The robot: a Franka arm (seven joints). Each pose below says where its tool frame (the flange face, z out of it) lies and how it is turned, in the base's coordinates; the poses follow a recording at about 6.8 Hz.
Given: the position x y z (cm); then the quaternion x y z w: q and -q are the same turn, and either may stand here.
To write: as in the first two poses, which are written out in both.
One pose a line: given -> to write
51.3, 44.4, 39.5, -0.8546, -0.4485, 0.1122, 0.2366 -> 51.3, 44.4, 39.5, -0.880, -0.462, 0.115, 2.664
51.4, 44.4, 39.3, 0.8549, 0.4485, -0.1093, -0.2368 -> 51.4, 44.4, 39.3, -0.880, -0.462, 0.112, 2.663
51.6, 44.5, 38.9, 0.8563, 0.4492, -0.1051, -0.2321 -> 51.6, 44.5, 38.9, -0.880, -0.462, 0.108, 2.673
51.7, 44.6, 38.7, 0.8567, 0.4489, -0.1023, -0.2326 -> 51.7, 44.6, 38.7, -0.881, -0.462, 0.105, 2.672
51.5, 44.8, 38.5, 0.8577, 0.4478, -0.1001, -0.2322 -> 51.5, 44.8, 38.5, -0.882, -0.460, 0.103, 2.673
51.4, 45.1, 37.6, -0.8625, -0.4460, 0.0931, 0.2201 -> 51.4, 45.1, 37.6, -0.884, -0.457, 0.095, 2.698
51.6, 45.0, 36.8, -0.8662, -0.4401, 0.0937, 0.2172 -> 51.6, 45.0, 36.8, -0.887, -0.451, 0.096, 2.704
